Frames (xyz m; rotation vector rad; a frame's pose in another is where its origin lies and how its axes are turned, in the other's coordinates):
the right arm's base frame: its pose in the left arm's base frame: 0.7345 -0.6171 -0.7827 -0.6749 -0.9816 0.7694
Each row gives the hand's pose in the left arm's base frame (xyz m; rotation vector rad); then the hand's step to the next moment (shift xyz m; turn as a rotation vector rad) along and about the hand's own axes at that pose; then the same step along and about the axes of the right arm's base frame.
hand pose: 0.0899 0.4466 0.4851 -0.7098 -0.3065 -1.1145
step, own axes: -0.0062 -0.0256 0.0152 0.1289 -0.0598 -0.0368
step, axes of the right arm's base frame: 0.0063 -0.0030 0.0296 -0.0767 -0.1248 0.0093
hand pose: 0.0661 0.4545 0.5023 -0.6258 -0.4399 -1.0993
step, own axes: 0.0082 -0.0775 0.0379 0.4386 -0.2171 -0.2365
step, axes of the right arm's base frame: -0.0030 -0.0264 0.0825 -0.3650 -0.4027 -0.0035
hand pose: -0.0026 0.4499 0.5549 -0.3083 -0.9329 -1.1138
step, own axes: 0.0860 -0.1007 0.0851 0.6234 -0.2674 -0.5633
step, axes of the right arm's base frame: -0.0329 -0.0693 0.1374 -0.6310 -0.5802 -0.2066
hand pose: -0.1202 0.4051 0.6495 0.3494 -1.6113 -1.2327
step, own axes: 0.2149 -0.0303 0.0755 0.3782 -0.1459 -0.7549
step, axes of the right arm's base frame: -0.1168 -0.1043 0.1681 -0.4418 -0.5548 -0.4808
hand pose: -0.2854 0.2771 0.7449 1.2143 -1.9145 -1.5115
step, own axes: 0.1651 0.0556 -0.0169 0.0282 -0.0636 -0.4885
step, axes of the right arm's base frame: -0.1385 -0.0760 0.0754 -0.0715 -0.3404 -0.3500
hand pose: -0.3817 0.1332 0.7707 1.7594 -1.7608 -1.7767
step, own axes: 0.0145 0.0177 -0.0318 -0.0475 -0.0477 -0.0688
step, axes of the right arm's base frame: -0.0204 -0.0329 -0.0062 0.0463 -0.0341 -0.0772
